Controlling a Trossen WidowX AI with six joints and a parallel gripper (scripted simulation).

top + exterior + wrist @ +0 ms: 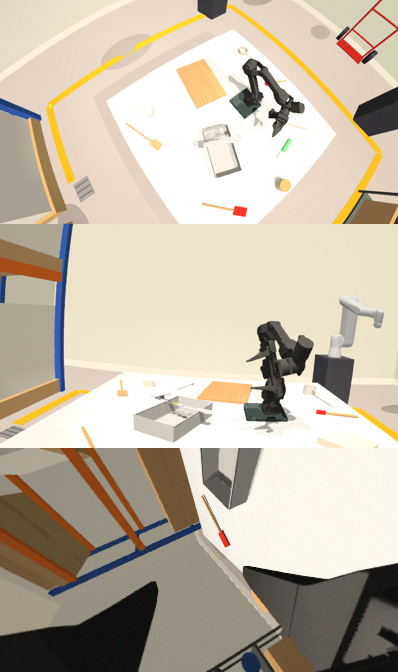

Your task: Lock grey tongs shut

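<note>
My gripper tip is 230 mm short of the yellow mark, 200 mm to the left of it and 170 mm above it. Also, from my gripper tip: cork-topped cylinder 90 mm ahead, 300 mm to the left, 190 mm below; cream block 350 mm behind, 100 mm to the left, 210 mm below; grey roasting tin 220 mm ahead, 140 mm to the right, 200 mm below.
</note>
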